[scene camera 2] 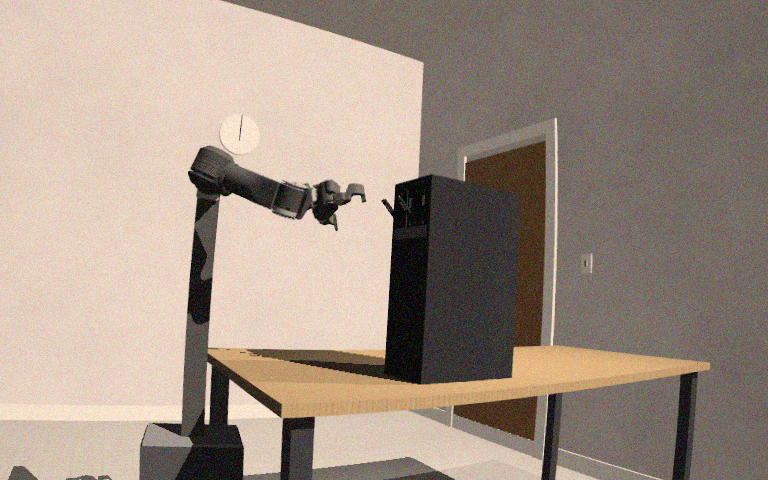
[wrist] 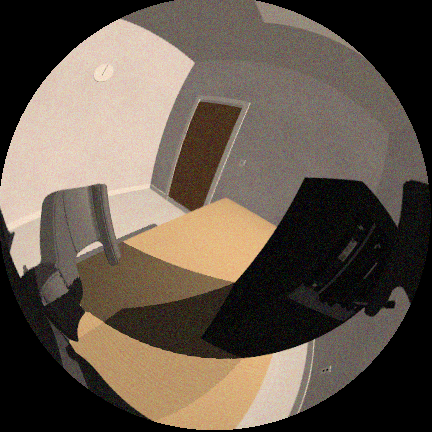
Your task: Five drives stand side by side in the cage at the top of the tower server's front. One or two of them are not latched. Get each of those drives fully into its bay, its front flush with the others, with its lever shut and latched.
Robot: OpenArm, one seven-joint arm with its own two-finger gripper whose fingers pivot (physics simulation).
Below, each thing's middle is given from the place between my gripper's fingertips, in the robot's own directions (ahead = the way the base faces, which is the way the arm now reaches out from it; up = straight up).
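Scene:
The drive cage (wrist: pixel 307 296) has my hand 14 cm to the left of it, 21 cm short of it and 2 cm above it. As for the black tower server (scene camera 2: pixel 452 295), it is 13 cm to the right of my hand and 19 cm below it, and it is 28 cm ahead of my hand.

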